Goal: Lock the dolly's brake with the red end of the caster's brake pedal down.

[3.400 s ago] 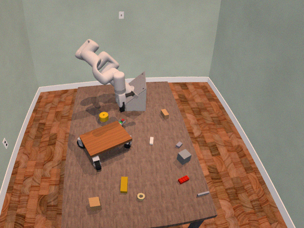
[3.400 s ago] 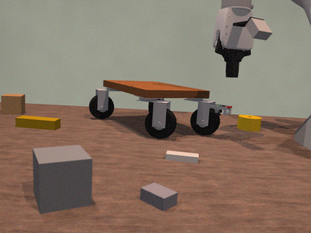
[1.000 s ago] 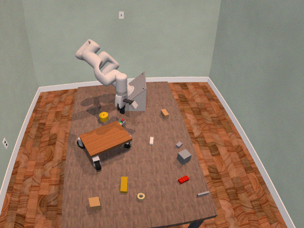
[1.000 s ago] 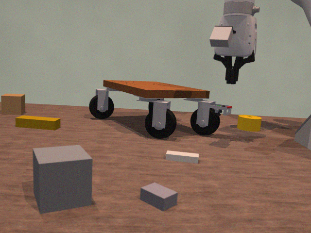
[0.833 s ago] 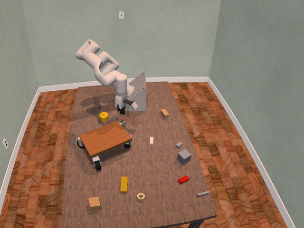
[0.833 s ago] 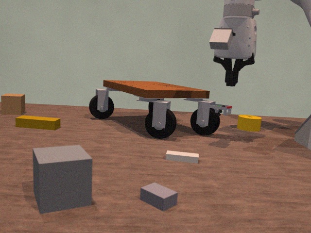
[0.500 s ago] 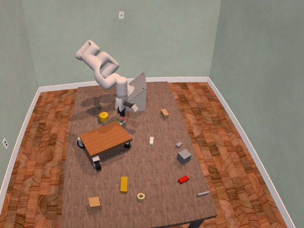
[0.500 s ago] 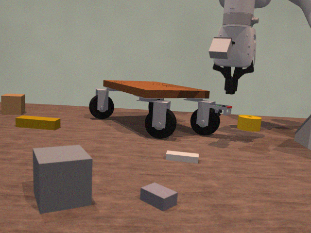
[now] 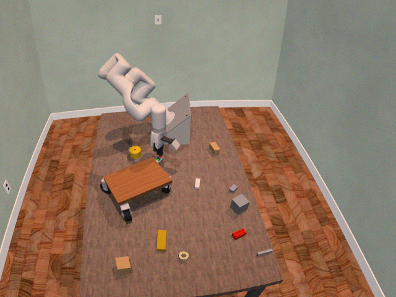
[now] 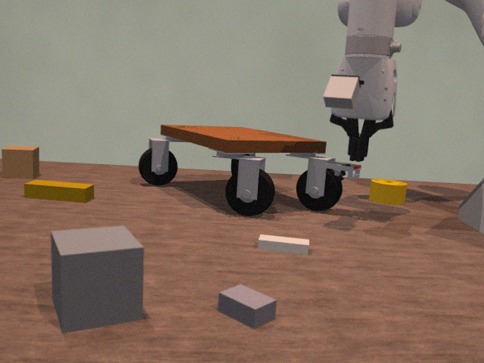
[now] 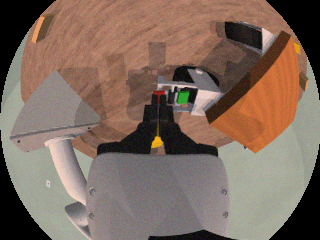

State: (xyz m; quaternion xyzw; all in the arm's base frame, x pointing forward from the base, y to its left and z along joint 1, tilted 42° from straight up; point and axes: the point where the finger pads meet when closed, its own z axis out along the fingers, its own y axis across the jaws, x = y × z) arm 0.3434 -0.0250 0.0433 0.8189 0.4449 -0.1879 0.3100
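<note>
Right now the brake pedal is 1 cm ahead of my hand, 1 cm to the right of it and 4 cm below it. Also, from my hand: grey cube 32 cm ahead, 39 cm to the left, 9 cm below; then yellow cylinder 12 cm behind, 15 cm to the right, 10 cm below; then white bar 14 cm ahead, 20 cm to the left, 11 cm below.
</note>
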